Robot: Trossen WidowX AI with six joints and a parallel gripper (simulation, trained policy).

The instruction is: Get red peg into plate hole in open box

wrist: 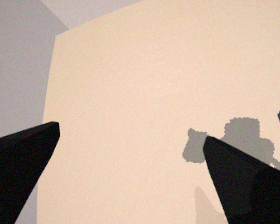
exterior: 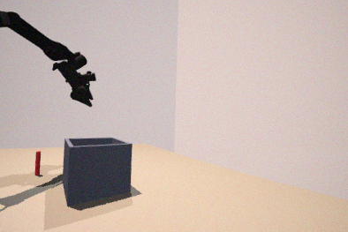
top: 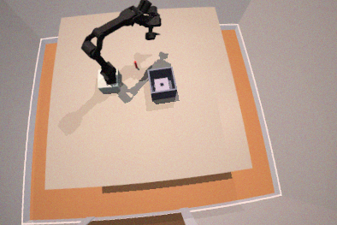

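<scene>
Now: the red peg 24 cm below my gripper tip, 20 cm behind it and 8 cm to the right of it. The rest, counted from my gripper tip: plate (28 cm to the right, 23 cm below, 7 cm behind).
</scene>
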